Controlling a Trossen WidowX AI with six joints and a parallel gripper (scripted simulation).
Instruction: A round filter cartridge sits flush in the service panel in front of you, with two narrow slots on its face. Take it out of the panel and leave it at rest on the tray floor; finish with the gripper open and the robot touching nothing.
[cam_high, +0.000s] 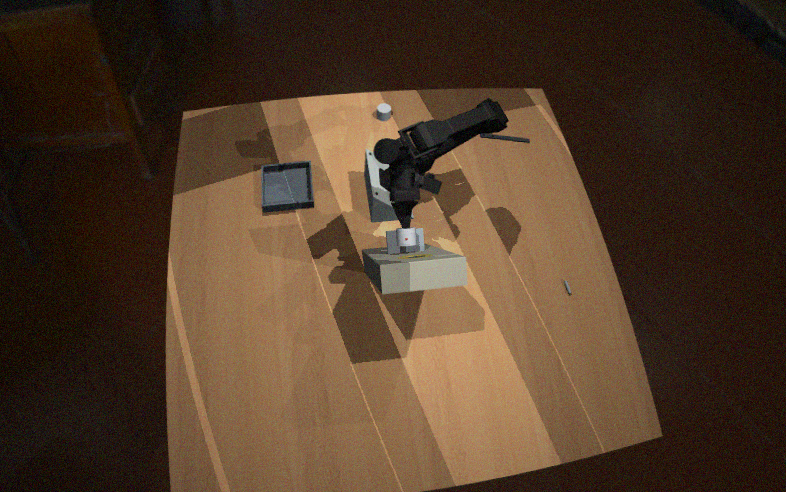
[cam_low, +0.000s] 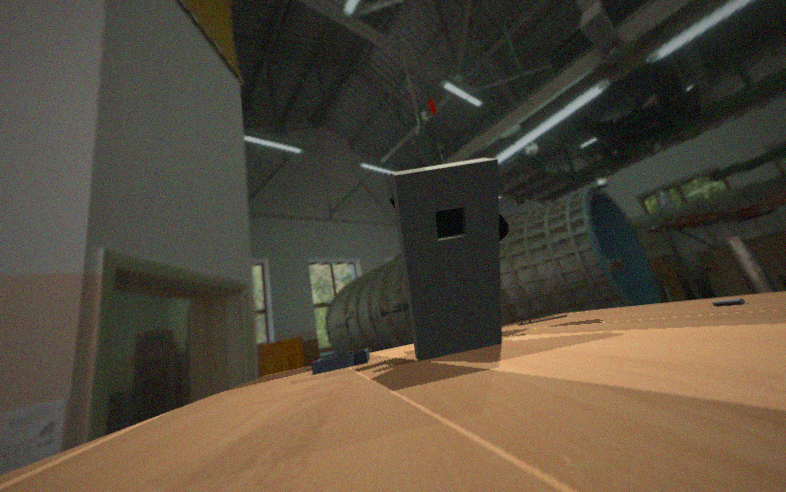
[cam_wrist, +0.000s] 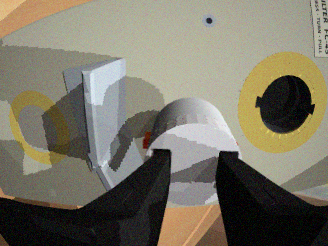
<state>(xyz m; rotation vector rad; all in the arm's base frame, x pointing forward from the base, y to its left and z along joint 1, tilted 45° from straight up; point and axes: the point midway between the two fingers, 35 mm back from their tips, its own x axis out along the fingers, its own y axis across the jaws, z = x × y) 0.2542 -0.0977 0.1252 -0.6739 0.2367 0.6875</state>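
The filter cartridge is 1 cm ahead of my gripper tip and 1 cm below it. Also, from my gripper tip: grey service panel: 5 cm ahead, 1 cm to the left, 5 cm below; small grey pin: 5 cm ahead, 48 cm to the left, 23 cm below; blue-grey tray: 30 cm behind, 31 cm to the right, 22 cm below.
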